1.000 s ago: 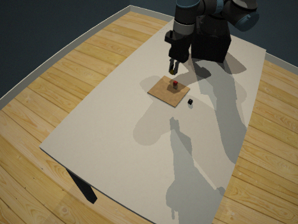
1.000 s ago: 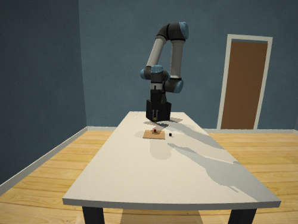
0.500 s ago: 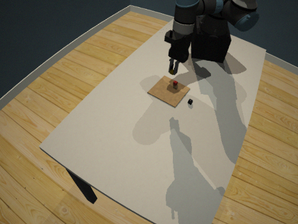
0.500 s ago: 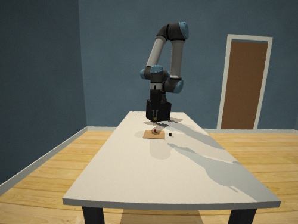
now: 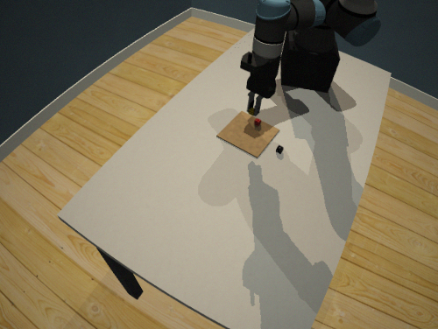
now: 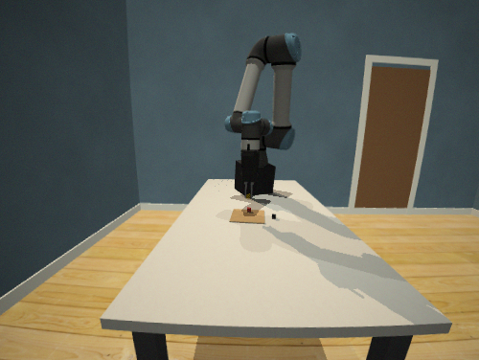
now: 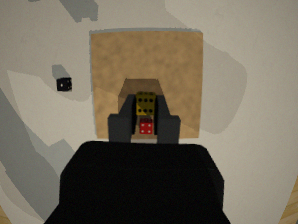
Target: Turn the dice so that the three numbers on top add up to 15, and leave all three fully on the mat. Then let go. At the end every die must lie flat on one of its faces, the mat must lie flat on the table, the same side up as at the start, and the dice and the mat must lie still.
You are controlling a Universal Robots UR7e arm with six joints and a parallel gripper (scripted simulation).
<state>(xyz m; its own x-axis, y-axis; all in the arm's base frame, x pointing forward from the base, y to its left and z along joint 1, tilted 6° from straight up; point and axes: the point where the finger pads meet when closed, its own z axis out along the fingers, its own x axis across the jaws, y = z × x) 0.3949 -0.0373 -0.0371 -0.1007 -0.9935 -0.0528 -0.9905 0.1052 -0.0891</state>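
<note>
The brown mat is 100 mm below my hand. Round my hand: black die 20 mm ahead, 110 mm to the left, 90 mm below; yellow die 10 mm below; red die 40 mm behind, 90 mm below.
</note>
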